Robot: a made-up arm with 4 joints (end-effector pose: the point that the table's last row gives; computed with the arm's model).
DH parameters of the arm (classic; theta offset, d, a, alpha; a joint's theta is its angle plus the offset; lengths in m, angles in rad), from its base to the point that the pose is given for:
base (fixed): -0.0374 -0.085 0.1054 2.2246
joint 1: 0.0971 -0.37 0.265 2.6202
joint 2: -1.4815 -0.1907 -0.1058 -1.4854
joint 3: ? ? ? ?
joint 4: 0 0.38 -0.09 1.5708
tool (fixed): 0 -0.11 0 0
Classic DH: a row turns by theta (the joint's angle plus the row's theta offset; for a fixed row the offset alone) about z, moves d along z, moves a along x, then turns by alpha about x.
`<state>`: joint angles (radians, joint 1 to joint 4).
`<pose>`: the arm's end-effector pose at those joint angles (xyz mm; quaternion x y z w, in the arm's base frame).
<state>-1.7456 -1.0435 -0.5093 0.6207</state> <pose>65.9 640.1 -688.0 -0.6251 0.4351 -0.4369 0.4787</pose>
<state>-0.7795 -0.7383 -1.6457 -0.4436</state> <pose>678.8 -65.3 -261.8 -0.7979 -0.1401 -0.5771 0.1039</pose>
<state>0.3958 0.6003 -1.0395 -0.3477</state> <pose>301.6 -177.9 -271.6 -0.8330 0.2620 -0.4491 0.1892</pose>
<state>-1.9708 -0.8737 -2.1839 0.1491</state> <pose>404.7 265.6 -559.9 -0.6893 -0.4005 -0.4914 0.3506</pose>
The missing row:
joint 3: 1.436 0.2969 -0.11 -1.5708
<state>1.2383 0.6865 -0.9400 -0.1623</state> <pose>297.1 -216.5 -184.0 -0.4899 0.4199 -0.7484 0.1537</pose>
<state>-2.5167 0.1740 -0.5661 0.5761</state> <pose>-447.5 -122.1 -111.6 -0.9472 0.0296 0.2746 0.1629</pose>
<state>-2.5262 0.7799 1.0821 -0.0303</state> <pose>-263.4 333.6 271.9 0.5969 -0.4377 -0.4277 0.5189</pose>
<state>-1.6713 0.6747 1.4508 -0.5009</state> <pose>-102.2 583.2 -24.6 0.3428 -0.8633 -0.3692 0.0299</pose>
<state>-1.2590 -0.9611 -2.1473 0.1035</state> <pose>683.9 54.4 -296.9 -0.5983 -0.3016 -0.7357 0.0992</pose>
